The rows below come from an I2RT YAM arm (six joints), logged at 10 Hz.
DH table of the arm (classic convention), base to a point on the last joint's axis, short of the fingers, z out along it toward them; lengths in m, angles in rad. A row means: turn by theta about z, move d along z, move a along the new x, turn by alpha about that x. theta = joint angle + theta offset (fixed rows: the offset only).
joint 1: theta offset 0, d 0.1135, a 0.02, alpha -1.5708
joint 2: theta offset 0, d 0, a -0.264, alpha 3.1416
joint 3: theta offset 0.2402, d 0, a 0.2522, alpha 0
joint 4: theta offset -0.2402, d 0, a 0.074, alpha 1.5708
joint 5: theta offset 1.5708, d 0, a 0, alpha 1.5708
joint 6: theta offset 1.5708, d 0.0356, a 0, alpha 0
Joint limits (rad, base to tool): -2.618..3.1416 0..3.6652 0..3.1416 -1.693..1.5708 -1.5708..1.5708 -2.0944..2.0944
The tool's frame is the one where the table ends.
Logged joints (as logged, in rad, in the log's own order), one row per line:
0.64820 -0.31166 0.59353 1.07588 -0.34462 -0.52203
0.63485 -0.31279 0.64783 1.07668 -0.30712 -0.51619
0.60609 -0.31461 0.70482 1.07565 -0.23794 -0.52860
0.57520 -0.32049 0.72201 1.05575 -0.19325 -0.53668
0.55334 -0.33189 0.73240 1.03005 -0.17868 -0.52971
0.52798 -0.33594 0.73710 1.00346 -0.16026 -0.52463
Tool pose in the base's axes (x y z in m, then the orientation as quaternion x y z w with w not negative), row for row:
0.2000 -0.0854 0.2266 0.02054 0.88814 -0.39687 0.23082
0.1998 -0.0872 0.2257 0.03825 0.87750 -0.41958 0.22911
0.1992 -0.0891 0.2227 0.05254 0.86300 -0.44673 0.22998
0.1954 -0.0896 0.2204 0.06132 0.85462 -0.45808 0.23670
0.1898 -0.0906 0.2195 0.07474 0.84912 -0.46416 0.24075
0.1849 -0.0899 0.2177 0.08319 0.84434 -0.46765 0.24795
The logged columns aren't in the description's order. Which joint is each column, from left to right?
Columns, left to right: joint 3, joint 1, joint 5, joint 2, joint 4, joint 6.
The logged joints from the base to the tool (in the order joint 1, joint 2, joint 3, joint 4, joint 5, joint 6), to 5 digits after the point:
-0.31166 1.07588 0.64820 -0.34462 0.59353 -0.52203
-0.31279 1.07668 0.63485 -0.30712 0.64783 -0.51619
-0.31461 1.07565 0.60609 -0.23794 0.70482 -0.52860
-0.32049 1.05575 0.57520 -0.19325 0.72201 -0.53668
-0.33189 1.03005 0.55334 -0.17868 0.73240 -0.52971
-0.33594 1.00346 0.52798 -0.16026 0.73710 -0.52463

